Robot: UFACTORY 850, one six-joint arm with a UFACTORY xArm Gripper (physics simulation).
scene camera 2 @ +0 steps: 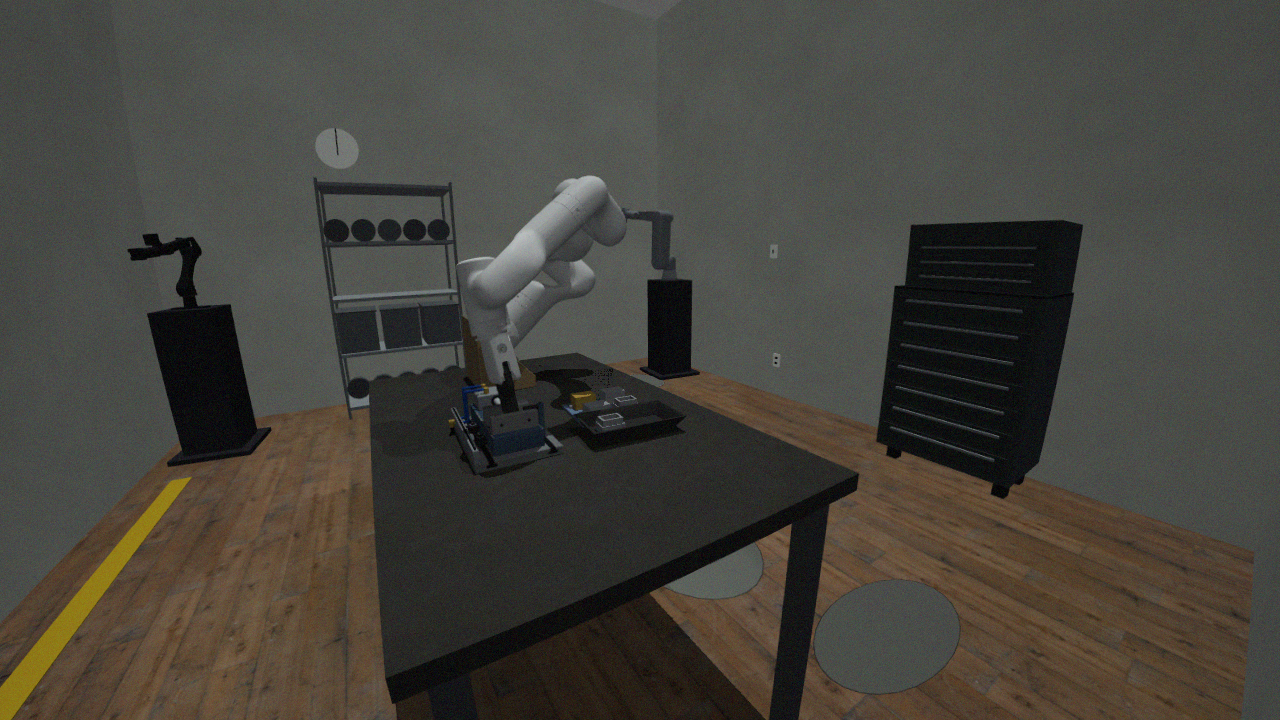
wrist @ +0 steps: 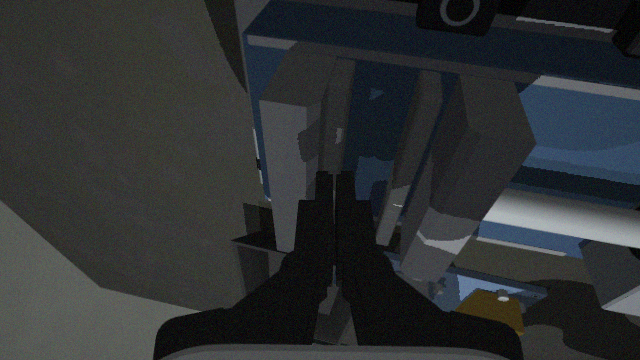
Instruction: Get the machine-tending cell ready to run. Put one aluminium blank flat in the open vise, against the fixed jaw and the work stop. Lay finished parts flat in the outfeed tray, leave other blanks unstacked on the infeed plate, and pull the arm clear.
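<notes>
The vise has a blue body and two grey jaws set apart, the left jaw and the right jaw in the wrist view. My gripper is shut and empty. It points down over the vise, its black fingertips above the gap between the jaws, nearer the left jaw. I see no blank between the fingers; whether they touch the vise is unclear. A black tray stands beside the vise, with a light-outlined piece at its near left. Another outlined piece shows behind.
A yellow block sits on a small blue base beyond the vise. A silver rod runs along the vise's right side in the wrist view. The dark table extends toward the scene camera. A black tool cabinet stands at the right.
</notes>
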